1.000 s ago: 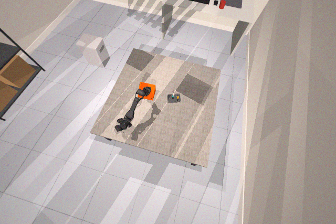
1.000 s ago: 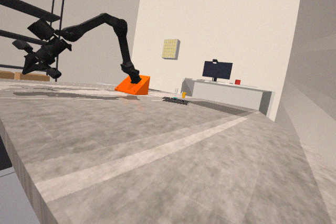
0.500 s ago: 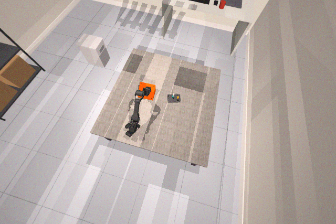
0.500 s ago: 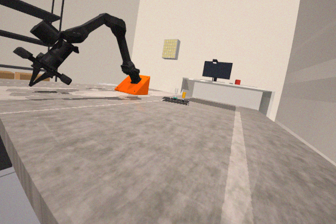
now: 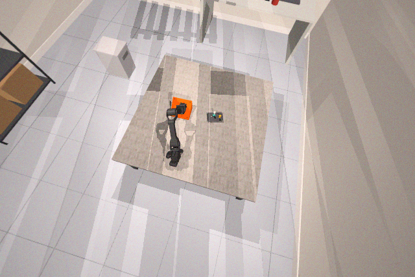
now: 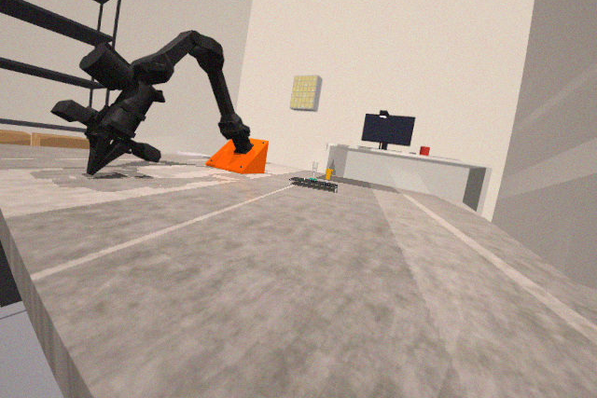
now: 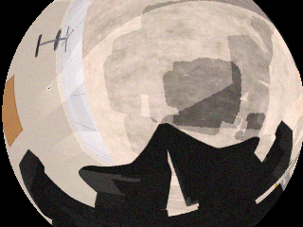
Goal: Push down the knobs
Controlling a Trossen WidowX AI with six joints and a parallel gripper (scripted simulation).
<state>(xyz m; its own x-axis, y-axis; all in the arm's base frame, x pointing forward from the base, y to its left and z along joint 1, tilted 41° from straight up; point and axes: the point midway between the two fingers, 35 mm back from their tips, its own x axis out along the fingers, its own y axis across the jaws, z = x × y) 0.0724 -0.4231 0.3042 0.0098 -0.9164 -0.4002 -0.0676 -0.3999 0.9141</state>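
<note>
Now: gripper tip 240 mm short of the white knob, 540 mm to the right of it and 60 mm below it. Also, from my gripper tip: orange knob: 300 mm ahead, 520 mm to the left, 40 mm above.
</note>
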